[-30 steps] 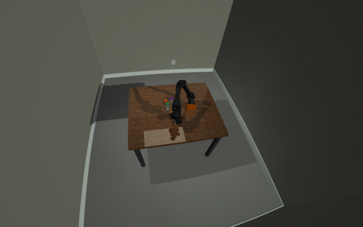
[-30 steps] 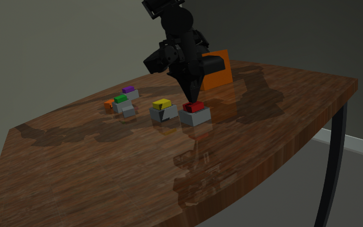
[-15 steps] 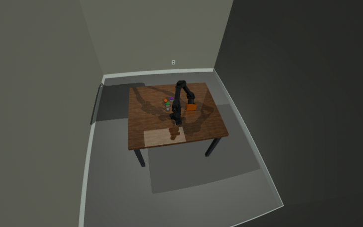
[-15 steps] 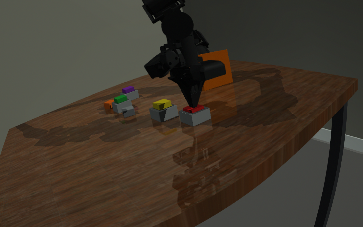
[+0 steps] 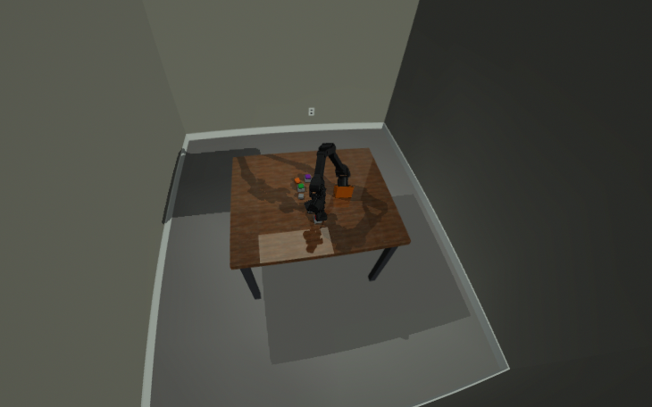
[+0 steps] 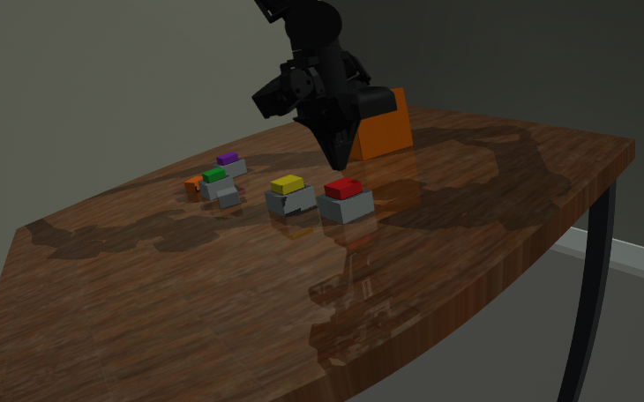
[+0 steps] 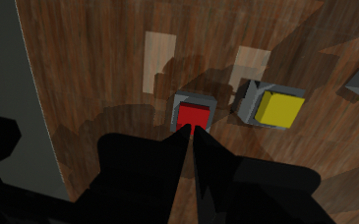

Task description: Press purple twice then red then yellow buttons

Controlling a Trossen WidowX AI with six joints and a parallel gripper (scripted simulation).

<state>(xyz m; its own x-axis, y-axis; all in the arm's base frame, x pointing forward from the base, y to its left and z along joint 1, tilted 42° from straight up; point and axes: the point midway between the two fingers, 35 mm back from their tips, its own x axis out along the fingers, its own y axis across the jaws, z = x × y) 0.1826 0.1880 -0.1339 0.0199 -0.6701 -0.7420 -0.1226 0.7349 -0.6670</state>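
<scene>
My gripper tip is 30 mm above the red button. The rest, counted from my gripper tip: yellow button (80 mm to the right, 40 mm ahead, 20 mm below); then green button (260 mm to the right, 100 mm ahead, 20 mm below); then small grey block (190 mm to the right, 100 mm ahead, 50 mm below).
</scene>
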